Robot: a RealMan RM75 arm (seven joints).
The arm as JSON. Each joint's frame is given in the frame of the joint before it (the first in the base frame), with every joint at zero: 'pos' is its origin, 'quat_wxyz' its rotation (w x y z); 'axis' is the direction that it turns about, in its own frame. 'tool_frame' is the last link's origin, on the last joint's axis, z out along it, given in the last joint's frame.
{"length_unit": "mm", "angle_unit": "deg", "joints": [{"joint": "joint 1", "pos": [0.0, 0.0, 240.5], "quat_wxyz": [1.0, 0.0, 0.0, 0.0], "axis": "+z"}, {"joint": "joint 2", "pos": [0.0, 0.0, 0.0], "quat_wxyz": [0.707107, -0.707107, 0.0, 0.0], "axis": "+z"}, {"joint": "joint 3", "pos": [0.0, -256.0, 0.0], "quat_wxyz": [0.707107, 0.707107, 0.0, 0.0], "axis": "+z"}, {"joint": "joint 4", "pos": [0.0, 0.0, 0.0], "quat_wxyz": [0.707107, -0.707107, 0.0, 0.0], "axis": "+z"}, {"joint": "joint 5", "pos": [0.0, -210.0, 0.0], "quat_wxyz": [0.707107, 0.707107, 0.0, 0.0], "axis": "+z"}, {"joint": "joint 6", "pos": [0.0, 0.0, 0.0], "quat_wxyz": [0.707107, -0.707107, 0.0, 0.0], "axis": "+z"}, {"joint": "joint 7", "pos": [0.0, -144.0, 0.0], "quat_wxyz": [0.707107, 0.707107, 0.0, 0.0], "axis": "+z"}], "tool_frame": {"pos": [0.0, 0.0, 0.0], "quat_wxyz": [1.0, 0.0, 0.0, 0.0]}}
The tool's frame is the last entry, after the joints.
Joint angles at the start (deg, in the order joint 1, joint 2, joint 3, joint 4, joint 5, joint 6, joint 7):
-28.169 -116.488 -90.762 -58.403 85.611 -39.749 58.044
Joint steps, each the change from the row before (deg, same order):
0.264 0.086 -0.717 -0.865 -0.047 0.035 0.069
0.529 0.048 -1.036 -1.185 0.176 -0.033 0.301
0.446 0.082 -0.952 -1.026 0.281 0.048 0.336
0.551 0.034 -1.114 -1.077 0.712 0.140 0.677
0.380 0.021 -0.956 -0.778 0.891 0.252 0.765
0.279 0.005 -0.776 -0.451 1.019 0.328 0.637
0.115 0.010 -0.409 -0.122 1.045 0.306 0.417
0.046 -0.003 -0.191 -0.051 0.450 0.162 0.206
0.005 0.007 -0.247 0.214 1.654 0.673 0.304
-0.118 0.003 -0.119 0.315 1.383 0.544 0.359
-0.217 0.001 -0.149 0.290 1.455 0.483 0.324
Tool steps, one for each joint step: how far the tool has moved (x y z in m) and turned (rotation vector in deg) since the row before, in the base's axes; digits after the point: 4 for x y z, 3 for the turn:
0.0014 0.0016 0.0056 1.007 -0.390 -0.214
0.0006 0.0013 0.0074 1.389 -0.232 -0.333
0.0000 0.0014 0.0070 1.367 0.027 -0.307
-0.0013 0.0013 0.0075 1.691 0.610 -0.415
-0.0018 0.0015 0.0061 1.561 0.983 -0.390
-0.0027 0.0013 0.0045 1.294 1.140 -0.153
-0.0027 0.0009 0.0020 0.766 1.197 -0.047
-0.0012 0.0005 0.0009 0.371 0.526 -0.018
-0.0045 0.0014 0.0006 0.764 1.834 0.244
-0.0033 0.0012 -0.0002 0.507 1.654 0.078
-0.0026 0.0015 -0.0001 0.471 1.683 -0.051

